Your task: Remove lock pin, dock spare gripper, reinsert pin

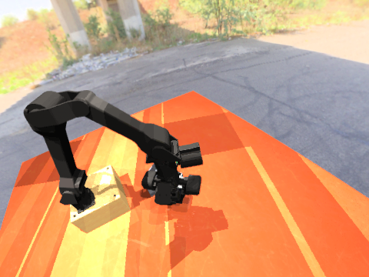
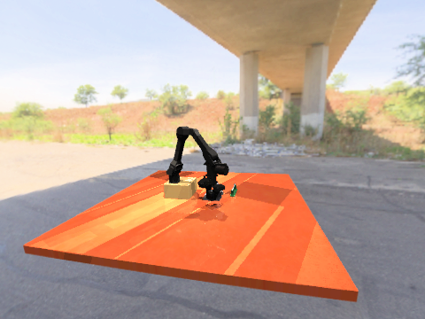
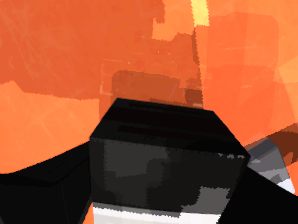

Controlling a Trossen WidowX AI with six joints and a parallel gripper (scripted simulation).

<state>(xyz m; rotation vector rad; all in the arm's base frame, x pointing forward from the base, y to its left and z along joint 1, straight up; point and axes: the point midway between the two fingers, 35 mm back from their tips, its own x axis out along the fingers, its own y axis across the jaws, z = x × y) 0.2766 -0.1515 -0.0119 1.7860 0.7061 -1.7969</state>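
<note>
Now: the spare gripper 20 mm ahead of my gripper tip, 20 mm to the left of it and 20 mm above it. Round my gripper tip: green slanted bar (130 mm ahead, 230 mm to the left, 30 mm below); mount (130 mm to the left).
</note>
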